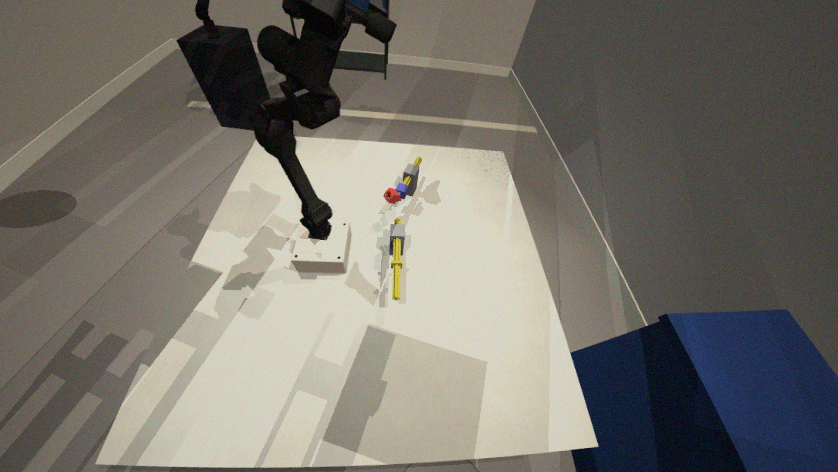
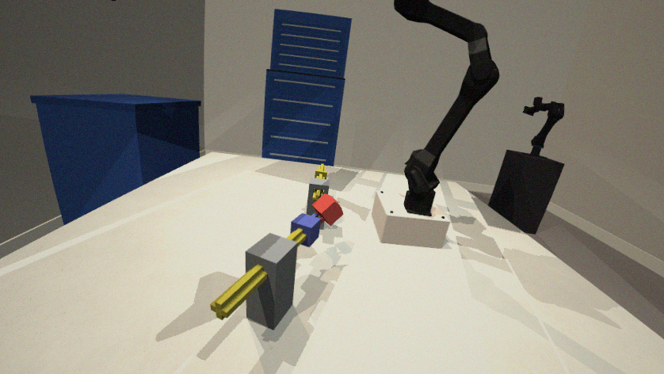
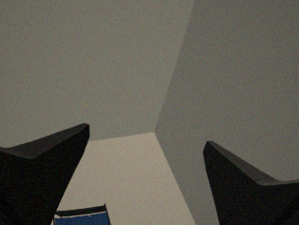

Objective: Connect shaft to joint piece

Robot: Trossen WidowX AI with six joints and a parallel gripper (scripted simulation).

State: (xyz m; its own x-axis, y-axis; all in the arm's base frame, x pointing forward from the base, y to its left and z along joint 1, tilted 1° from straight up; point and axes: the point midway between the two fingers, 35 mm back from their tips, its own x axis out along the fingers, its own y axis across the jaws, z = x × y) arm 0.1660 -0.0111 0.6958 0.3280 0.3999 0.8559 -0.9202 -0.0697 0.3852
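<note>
Now: gripper tip 69 cm above the red yoke, 17 cm to the right of it and 5 cm short of it.
</note>
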